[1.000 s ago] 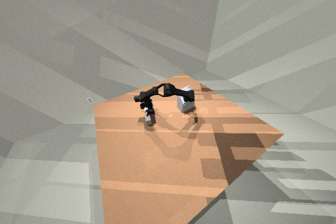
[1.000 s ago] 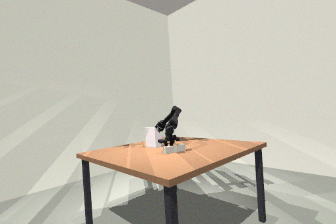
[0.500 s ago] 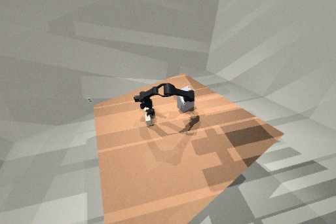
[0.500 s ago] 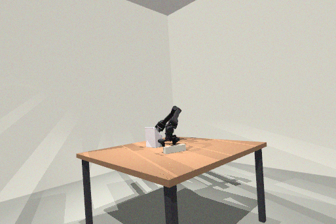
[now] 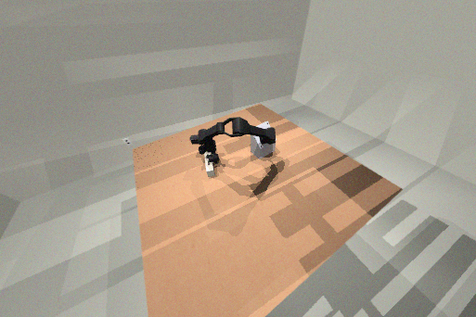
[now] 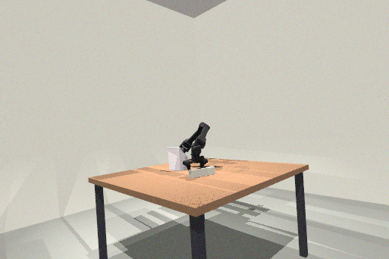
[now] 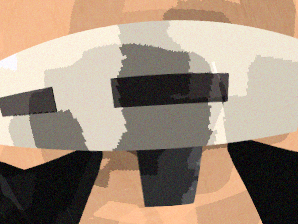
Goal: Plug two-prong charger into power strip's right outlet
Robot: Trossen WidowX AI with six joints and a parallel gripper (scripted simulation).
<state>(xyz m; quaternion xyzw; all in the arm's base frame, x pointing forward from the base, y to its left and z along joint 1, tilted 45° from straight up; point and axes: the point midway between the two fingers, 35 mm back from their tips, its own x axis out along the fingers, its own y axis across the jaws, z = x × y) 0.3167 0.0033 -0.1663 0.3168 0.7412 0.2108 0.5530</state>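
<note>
The black two-prong charger lies 10 mm ahead of my gripper tip and 10 mm above it.
</note>
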